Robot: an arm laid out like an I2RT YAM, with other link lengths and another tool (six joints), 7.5 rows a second.
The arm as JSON. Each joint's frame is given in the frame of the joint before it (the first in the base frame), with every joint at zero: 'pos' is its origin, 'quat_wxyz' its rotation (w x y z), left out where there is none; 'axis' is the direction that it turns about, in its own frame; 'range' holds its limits. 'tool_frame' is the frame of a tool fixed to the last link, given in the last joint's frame.
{
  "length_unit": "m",
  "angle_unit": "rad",
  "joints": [
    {
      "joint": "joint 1",
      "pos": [
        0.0,
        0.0,
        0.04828
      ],
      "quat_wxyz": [
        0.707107,
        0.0,
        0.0,
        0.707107
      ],
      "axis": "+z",
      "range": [
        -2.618,
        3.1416
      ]
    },
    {
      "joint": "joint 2",
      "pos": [
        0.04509,
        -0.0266,
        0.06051
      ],
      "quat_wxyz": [
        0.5,
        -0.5,
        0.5,
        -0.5
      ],
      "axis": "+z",
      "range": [
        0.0,
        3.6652
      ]
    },
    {
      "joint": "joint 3",
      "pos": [
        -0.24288,
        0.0,
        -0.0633
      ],
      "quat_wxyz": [
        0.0,
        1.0,
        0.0,
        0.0
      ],
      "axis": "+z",
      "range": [
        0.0,
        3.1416
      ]
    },
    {
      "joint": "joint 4",
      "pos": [
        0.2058,
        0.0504,
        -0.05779
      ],
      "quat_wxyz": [
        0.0,
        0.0,
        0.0,
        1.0
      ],
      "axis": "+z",
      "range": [
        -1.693,
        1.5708
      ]
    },
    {
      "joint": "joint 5",
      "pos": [
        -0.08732,
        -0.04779,
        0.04
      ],
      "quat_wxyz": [
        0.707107,
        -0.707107,
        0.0,
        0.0
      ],
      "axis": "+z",
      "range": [
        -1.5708,
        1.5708
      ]
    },
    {
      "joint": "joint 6",
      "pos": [
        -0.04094,
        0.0,
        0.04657
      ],
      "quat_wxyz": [
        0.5,
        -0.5,
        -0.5,
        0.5
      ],
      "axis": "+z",
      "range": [
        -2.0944,
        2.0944
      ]
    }
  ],
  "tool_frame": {
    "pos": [
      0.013,
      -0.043,
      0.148
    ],
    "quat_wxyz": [
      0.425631,
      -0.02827,
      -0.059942,
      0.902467
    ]
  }
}
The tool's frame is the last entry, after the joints.
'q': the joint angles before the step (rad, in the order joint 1, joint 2, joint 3, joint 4, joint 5, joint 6). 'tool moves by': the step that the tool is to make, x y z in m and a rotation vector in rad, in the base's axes. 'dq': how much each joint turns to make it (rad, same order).
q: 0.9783 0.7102 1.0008 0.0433 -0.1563 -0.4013
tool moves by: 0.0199 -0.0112 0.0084 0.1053 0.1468 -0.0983
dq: 0.0000 0.0122 0.0198 0.0088 0.1534 0.1374
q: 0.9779 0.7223 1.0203 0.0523 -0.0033 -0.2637
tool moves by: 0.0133 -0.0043 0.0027 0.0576 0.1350 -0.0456
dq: -0.0158 0.0347 0.0630 -0.0615 0.0754 0.1263
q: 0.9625 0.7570 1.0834 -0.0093 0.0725 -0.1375
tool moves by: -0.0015 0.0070 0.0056 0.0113 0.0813 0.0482
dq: -0.0273 0.0498 0.0949 -0.0877 -0.0510 0.0916
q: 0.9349 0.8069 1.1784 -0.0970 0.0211 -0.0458
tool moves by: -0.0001 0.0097 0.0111 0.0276 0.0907 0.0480
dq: -0.0231 0.0709 0.1148 -0.0764 -0.0460 0.1042
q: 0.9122 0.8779 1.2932 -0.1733 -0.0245 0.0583
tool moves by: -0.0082 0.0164 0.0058 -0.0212 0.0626 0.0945
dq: -0.0121 0.0820 0.1279 -0.0970 -0.0964 0.0584
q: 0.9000 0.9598 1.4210 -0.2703 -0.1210 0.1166
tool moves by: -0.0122 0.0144 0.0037 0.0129 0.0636 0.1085
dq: -0.0152 0.0494 0.0554 -0.0218 -0.1112 0.0804
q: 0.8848 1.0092 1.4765 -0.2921 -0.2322 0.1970
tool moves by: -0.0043 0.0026 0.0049 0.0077 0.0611 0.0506
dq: -0.0317 0.0329 0.0609 -0.0438 -0.0726 0.0670
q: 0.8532 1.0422 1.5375 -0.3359 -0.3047 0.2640
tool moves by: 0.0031 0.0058 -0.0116 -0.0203 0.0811 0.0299
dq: -0.0283 0.0317 0.0134 -0.0325 -0.0514 0.0572
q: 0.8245 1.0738 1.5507 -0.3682 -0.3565 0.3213
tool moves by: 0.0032 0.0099 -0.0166 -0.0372 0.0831 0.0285
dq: -0.0075 0.0443 0.0152 -0.0399 -0.0333 0.0408
